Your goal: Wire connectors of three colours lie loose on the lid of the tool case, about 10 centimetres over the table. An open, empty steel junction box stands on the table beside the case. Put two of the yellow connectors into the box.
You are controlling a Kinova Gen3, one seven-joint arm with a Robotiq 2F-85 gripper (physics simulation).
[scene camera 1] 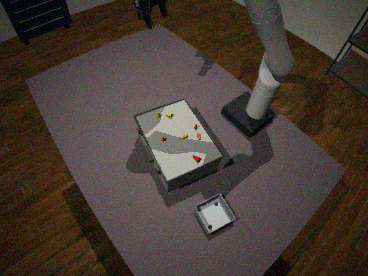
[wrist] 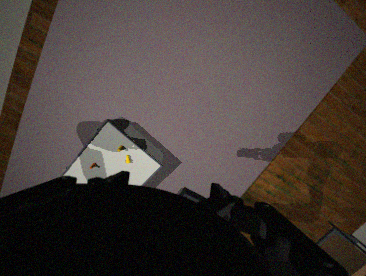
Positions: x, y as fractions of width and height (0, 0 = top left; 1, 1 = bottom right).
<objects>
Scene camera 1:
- tool case: 0.47, 0.58
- steel junction box: 0.58, 0.77
</objects>
